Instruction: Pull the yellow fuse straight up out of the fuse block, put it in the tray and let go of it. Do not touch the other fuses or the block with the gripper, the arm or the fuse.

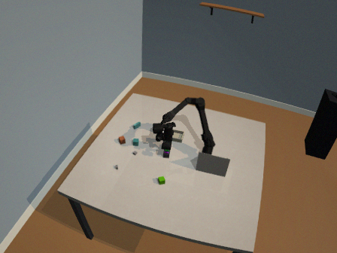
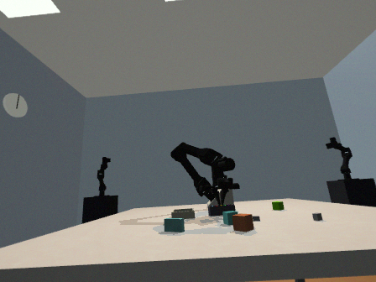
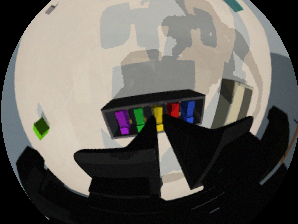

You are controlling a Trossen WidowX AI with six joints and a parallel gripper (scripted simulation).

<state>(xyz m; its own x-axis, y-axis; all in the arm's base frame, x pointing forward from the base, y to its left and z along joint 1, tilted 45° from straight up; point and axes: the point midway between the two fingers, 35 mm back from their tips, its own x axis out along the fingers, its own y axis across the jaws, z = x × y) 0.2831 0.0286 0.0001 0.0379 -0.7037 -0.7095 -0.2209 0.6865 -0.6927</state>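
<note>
My gripper tip is 180 mm to the left of the grey tray, 30 mm above it and 10 mm short of it. Round my gripper tip: green cube 280 mm to the left, 70 mm behind, 20 mm below; then yellow fuse 10 mm below; then orange cube 350 mm ahead, 40 mm to the left, 20 mm below.
</note>
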